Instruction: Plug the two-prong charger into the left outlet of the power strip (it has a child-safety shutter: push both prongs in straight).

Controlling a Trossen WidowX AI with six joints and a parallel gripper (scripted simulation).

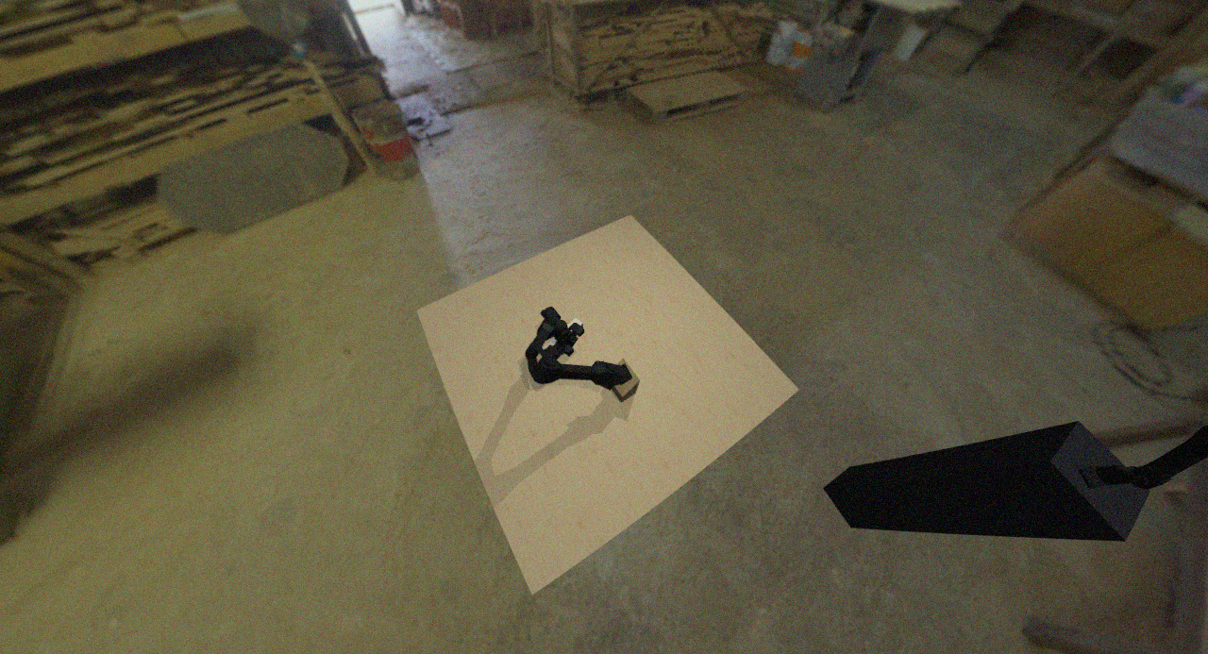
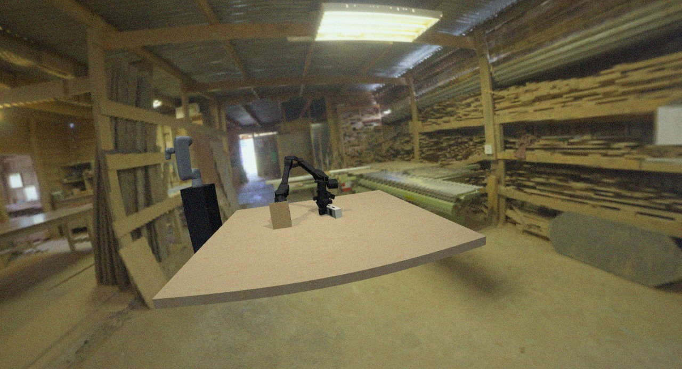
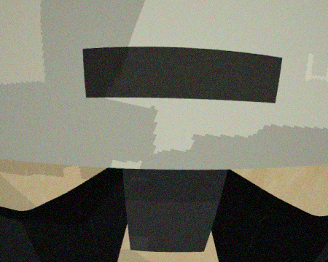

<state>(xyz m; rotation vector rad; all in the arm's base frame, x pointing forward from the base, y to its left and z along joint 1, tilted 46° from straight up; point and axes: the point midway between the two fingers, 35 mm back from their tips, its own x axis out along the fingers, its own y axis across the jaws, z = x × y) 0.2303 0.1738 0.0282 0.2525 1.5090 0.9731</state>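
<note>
Right now my gripper tip is 20 mm short of the black two-prong charger, 10 mm to the right of it and 10 mm below it.
</note>
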